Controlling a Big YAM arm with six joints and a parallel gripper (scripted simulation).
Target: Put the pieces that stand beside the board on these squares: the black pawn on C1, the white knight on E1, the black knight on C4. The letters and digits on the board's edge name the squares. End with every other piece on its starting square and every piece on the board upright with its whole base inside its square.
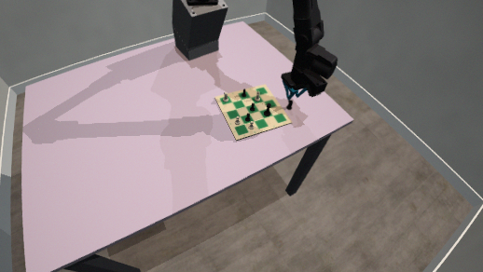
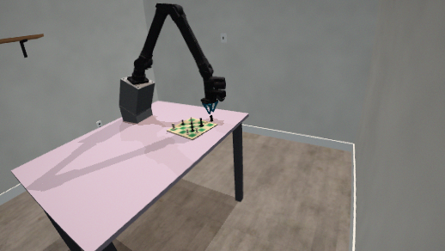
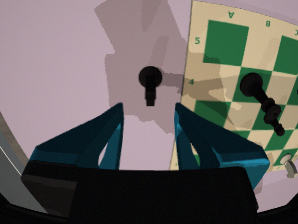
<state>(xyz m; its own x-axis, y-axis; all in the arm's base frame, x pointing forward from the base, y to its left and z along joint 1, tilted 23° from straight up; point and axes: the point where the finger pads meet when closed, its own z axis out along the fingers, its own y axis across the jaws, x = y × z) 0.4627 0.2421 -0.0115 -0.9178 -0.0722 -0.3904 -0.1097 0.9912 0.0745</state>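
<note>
My gripper is now 5 cm above the black knight. Also, from my hand: white knight: 23 cm to the right, 10 cm behind, 4 cm below; chessboard: 14 cm to the right, 6 cm below, 3 cm behind.
</note>
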